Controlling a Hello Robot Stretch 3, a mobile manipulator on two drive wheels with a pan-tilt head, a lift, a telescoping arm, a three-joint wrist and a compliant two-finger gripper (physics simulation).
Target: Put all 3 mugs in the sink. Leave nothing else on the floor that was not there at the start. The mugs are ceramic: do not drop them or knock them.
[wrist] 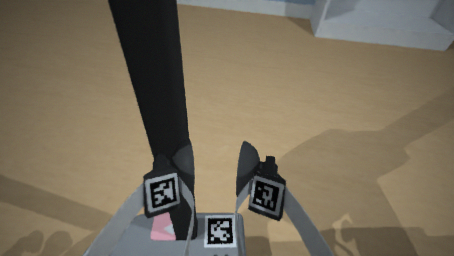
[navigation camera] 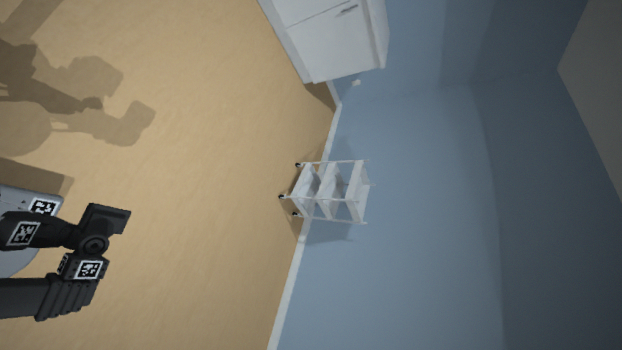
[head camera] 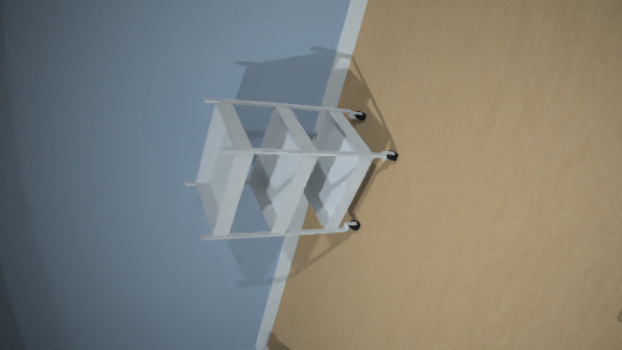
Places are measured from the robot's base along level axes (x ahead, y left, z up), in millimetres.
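Where they show: gripper, fingertip midpoint: (wrist: 216, 158).
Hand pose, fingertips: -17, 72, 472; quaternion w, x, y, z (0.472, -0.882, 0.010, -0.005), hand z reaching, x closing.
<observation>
After its pixels a point has its place, as x, y, z.
My gripper (wrist: 216, 158) @(-17, 72, 472) is open in the wrist view, with bare floor showing between its two fingertips, above the robot's grey base. In the navigation view the black wrist joints (navigation camera: 95, 245) @(-22, -150, 698) show at the lower left; the fingers cannot be made out there. None of the mugs shows in the three views. The sink does not show either. Part of a white cabinet (navigation camera: 332, 42) @(1756, -1120, 513) with a handle stands against the wall at the top of the navigation view.
A white three-tier cart (head camera: 232, 192) @(599, -1561, 698) (navigation camera: 355, 180) @(609, -1565, 709) on black wheels stands by the blue wall. The wrist view shows a white shelf unit (wrist: 380, 42) @(1027, 1333, 11) at the upper right and the black mast (wrist: 155, 75) @(-64, 116, 519). A small darker patch (head camera: 620, 316) @(546, -342, 1) at the head view's right edge is unclear.
</observation>
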